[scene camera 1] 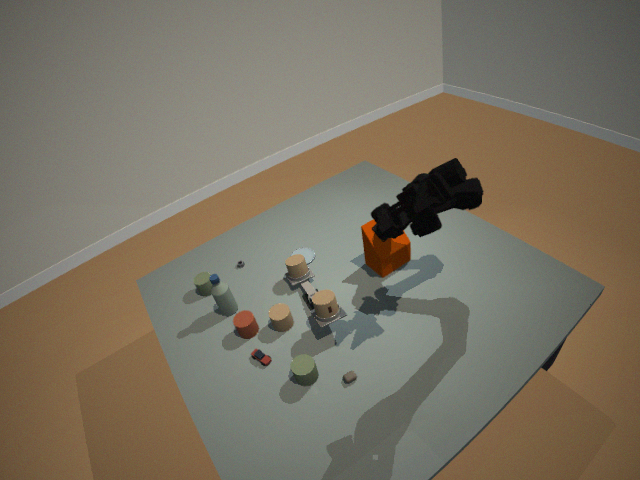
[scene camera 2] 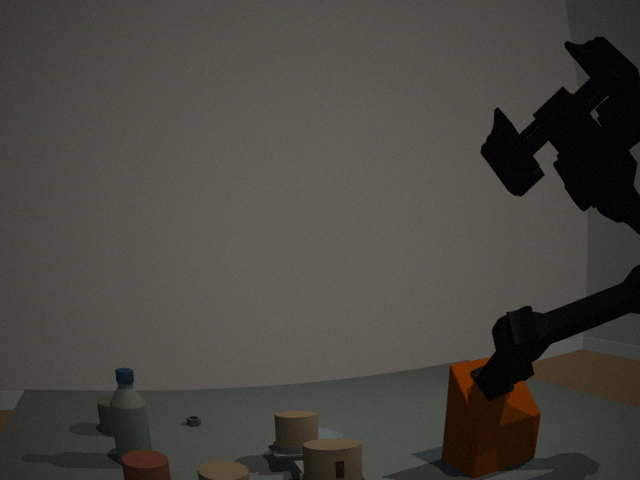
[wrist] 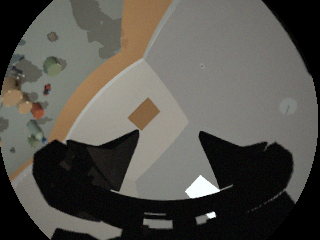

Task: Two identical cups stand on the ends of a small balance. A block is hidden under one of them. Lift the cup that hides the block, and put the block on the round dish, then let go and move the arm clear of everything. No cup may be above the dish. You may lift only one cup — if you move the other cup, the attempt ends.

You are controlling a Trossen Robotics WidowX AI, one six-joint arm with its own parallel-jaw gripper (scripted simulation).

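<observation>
A bottle (scene camera 2: pixel 128 410) is present. My gripper (scene camera 2: pixel 534 78) is open and holds nothing; it is also visible in scene camera 1 (scene camera 1: pixel 397 221) and in the wrist view (wrist: pixel 170 133).
</observation>
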